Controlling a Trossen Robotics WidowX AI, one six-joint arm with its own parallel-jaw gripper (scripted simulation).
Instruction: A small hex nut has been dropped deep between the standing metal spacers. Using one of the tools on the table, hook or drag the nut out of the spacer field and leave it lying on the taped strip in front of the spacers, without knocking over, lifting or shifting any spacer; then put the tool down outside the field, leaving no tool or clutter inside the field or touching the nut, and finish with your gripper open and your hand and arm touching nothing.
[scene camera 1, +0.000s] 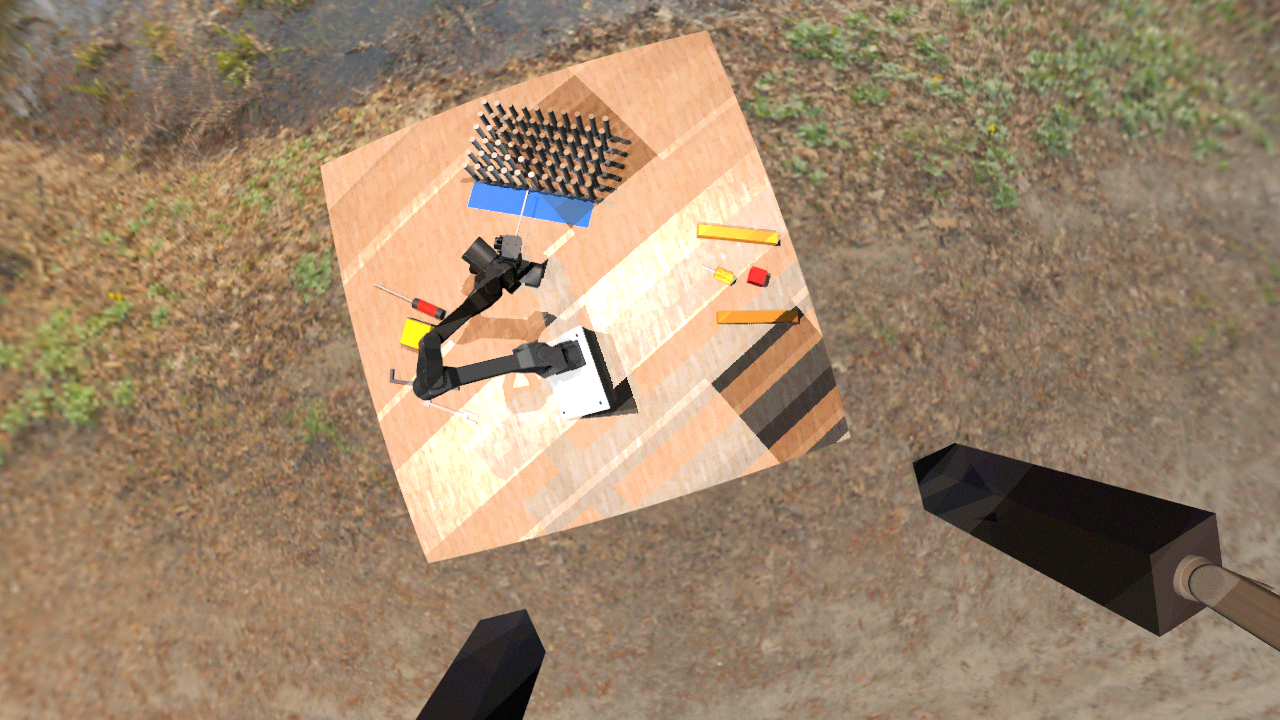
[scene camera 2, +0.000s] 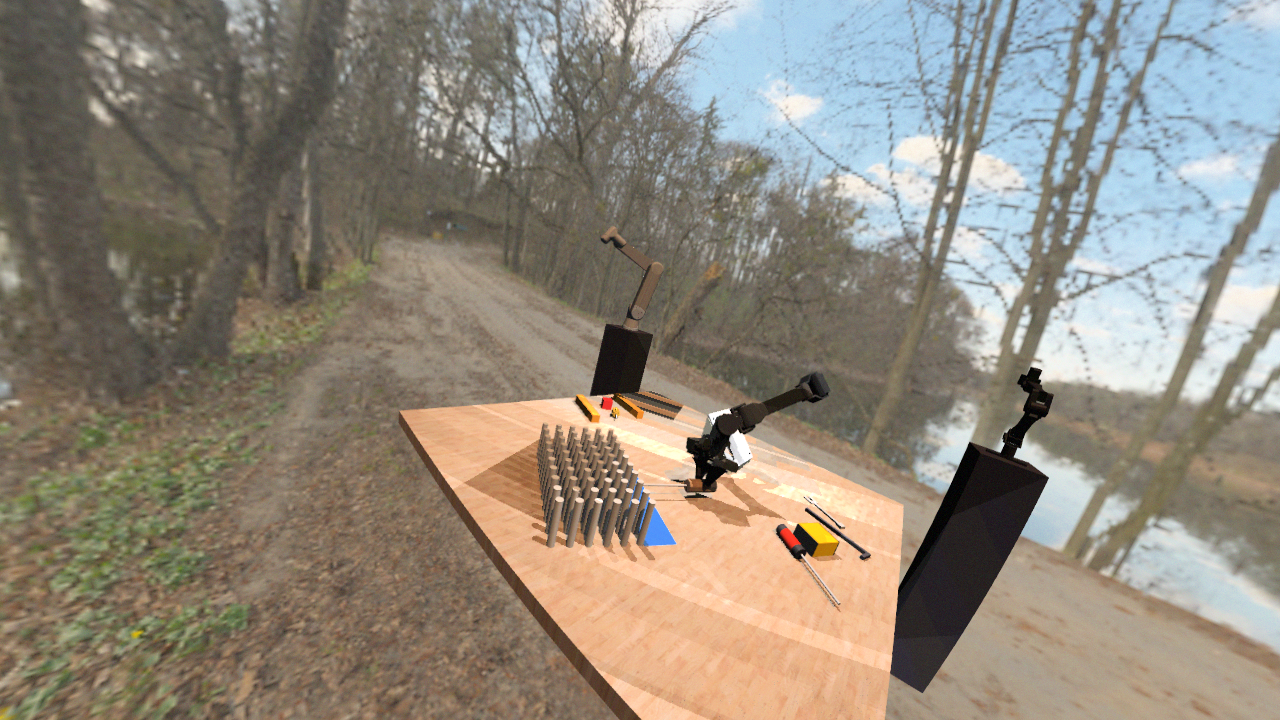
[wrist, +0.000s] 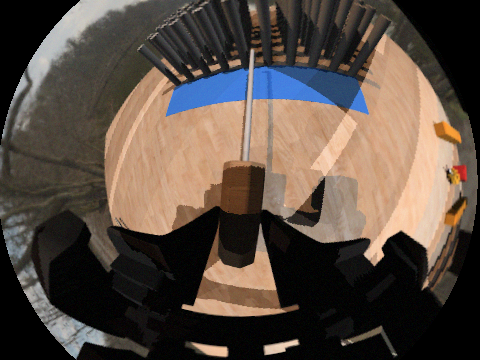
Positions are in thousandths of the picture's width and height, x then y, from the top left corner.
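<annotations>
You'd see the gripper in the wrist view (501, 590), and it's there in scene camera 1 (398, 367) and in scene camera 2 (547, 676) as well.
</annotations>
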